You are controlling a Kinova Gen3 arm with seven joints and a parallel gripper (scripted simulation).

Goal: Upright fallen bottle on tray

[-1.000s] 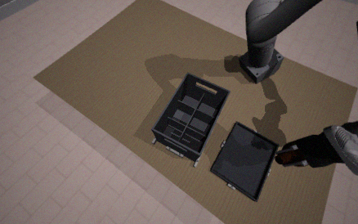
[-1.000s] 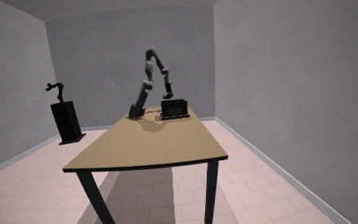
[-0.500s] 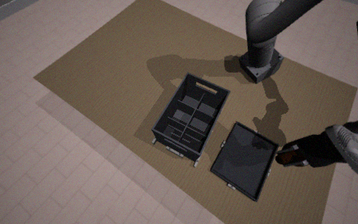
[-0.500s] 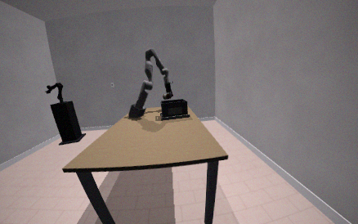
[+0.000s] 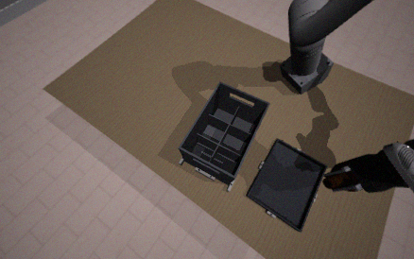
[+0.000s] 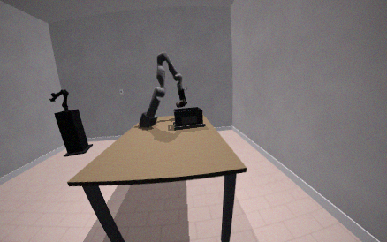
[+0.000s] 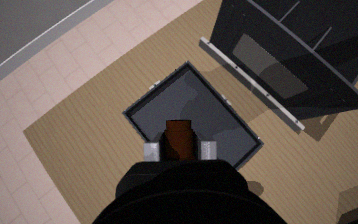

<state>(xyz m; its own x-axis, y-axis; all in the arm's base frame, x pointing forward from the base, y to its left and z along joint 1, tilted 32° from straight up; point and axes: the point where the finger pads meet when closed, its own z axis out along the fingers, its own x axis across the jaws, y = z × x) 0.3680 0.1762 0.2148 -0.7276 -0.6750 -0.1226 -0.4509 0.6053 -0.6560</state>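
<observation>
Now: hand 3 cm past the brown bottle, 4 cm to the right of it and 1 cm above it. The rest, counted from my hand: dark flat tray (1 cm behind, 4 cm to the right, 19 cm below); then dark crate (8 cm behind, 31 cm to the right, 12 cm below).
</observation>
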